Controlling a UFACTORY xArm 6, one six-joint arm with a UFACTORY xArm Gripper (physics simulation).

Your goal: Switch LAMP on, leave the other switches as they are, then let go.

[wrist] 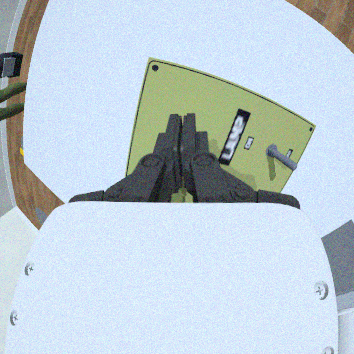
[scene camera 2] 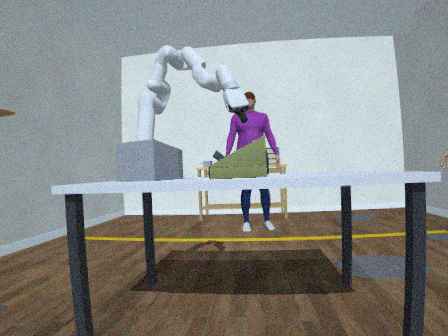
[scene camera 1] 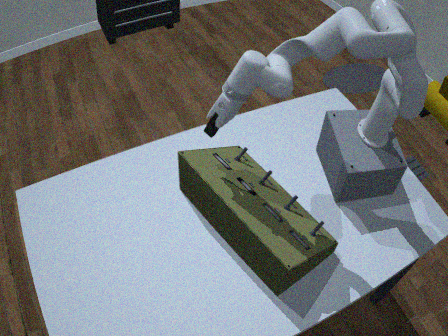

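Seen in the pictures: gripper, fingertip midpoint: (wrist: 184, 132) (scene camera 2: 245, 121) (scene camera 1: 208, 133); arm's base, origin of the base link: (wrist: 341, 315) (scene camera 2: 144, 146) (scene camera 1: 372, 133).
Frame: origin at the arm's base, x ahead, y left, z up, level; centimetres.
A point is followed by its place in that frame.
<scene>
The olive sloped switch panel (scene camera 1: 230, 210) @(x 60.4, y -1.3, z -0.7 cm) (scene camera 2: 245, 162) @(x 52.7, y -27.7, z -11.9 cm) (wrist: 160, 95) @(x 59.5, y -23.1, z -1.1 cm) stands on the white table. LAMP's label (scene camera 1: 222, 161) @(x 49.7, y -20.8, z -6.0 cm) (wrist: 235, 137) @(x 49.5, y -21.1, z -6.0 cm) is at the panel's far end in scene camera 1. Its grey lever (scene camera 1: 241, 154) @(x 42.1, y -21.0, z -7.2 cm) (wrist: 283, 158) @(x 41.8, y -21.6, z -6.8 cm) leans away from the small ON plate (wrist: 248, 143) @(x 47.4, y -20.9, z -7.1 cm), towards the other small plate at the panel's edge. My gripper (scene camera 1: 210, 133) @(x 53.9, y -22.7, z 7.0 cm) (scene camera 2: 243, 120) @(x 53.9, y -22.7, z 7.0 cm) (wrist: 184, 132) @(x 53.9, y -22.7, z 7.0 cm) is shut and empty. It hangs above the panel's far end, on the side of the label away from the lever, apart from the lever. Its fingers and body hide the rest of the panel in the wrist view.
Three other levers (scene camera 1: 266, 177) @(x 41.1, y -9.0, z -7.1 cm) (scene camera 1: 291, 202) @(x 40.5, y 2.8, z -7.1 cm) (scene camera 1: 317, 228) @(x 39.7, y 14.7, z -7.1 cm) stand in a row along the panel, each beside a label, all leaning much like LAMP's. The arm's grey base block (scene camera 1: 357, 160) @(x 13.6, y 4.9, z -1.7 cm) (scene camera 2: 150, 160) @(x 7.7, y -15.6, z -8.7 cm) stands on the table (scene camera 1: 115, 240) @(x 90.5, y -19.9, z -18.6 cm) on the levers' side. A person (scene camera 2: 253, 130) stands behind the table.
</scene>
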